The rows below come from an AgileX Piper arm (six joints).
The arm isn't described. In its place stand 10 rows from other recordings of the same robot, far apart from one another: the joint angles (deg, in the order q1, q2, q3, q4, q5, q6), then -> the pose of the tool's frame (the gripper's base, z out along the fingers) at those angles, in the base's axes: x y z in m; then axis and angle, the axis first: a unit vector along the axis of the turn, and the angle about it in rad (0 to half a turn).
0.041, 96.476, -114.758, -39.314, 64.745, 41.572 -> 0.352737 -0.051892 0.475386 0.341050 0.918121 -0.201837 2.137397
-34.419, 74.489, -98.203, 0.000, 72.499, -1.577 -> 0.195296 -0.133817 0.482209 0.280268 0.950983 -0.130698 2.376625
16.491, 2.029, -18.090, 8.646, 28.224, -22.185 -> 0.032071 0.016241 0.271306 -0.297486 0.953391 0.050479 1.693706
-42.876, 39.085, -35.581, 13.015, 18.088, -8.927 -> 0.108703 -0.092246 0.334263 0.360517 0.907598 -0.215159 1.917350
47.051, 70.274, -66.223, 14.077, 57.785, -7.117 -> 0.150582 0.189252 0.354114 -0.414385 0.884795 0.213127 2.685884
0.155, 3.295, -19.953, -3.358, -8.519, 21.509 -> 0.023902 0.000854 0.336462 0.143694 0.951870 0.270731 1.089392
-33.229, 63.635, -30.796, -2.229, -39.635, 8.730 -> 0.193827 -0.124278 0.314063 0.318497 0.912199 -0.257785 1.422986
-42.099, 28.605, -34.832, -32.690, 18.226, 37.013 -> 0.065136 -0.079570 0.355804 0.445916 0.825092 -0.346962 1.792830
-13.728, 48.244, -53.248, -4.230, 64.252, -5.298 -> 0.131640 -0.038382 0.350945 0.067915 0.993548 -0.090830 2.539627
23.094, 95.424, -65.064, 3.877, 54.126, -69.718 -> 0.290383 0.129243 0.223620 -0.712168 0.701944 -0.009535 2.950127
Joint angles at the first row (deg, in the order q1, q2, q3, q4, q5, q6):
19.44, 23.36, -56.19, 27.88, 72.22, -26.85
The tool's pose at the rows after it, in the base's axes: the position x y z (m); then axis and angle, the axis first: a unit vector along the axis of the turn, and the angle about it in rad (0 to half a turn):
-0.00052 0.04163 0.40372 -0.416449 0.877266 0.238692 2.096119
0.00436 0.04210 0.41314 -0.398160 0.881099 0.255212 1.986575
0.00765 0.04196 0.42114 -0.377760 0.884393 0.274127 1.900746
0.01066 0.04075 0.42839 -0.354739 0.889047 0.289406 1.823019
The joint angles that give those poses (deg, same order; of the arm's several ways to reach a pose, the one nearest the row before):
19.44, 23.36, -56.19, 27.88, 67.89, -26.86
19.45, 23.36, -56.19, 28.65, 61.24, -26.42
19.44, 23.35, -56.19, 29.45, 55.83, -25.63
19.44, 23.36, -56.19, 29.63, 50.83, -24.52

